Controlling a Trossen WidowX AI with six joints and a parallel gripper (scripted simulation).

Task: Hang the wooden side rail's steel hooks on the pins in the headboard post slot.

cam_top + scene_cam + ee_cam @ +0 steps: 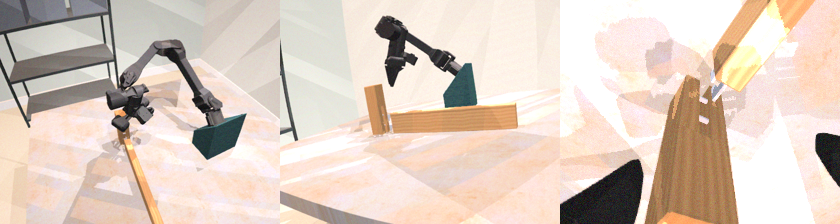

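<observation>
Right now the headboard post is 8 cm below my gripper tip, 7 cm to the right of it and 2 cm ahead of it.
</observation>
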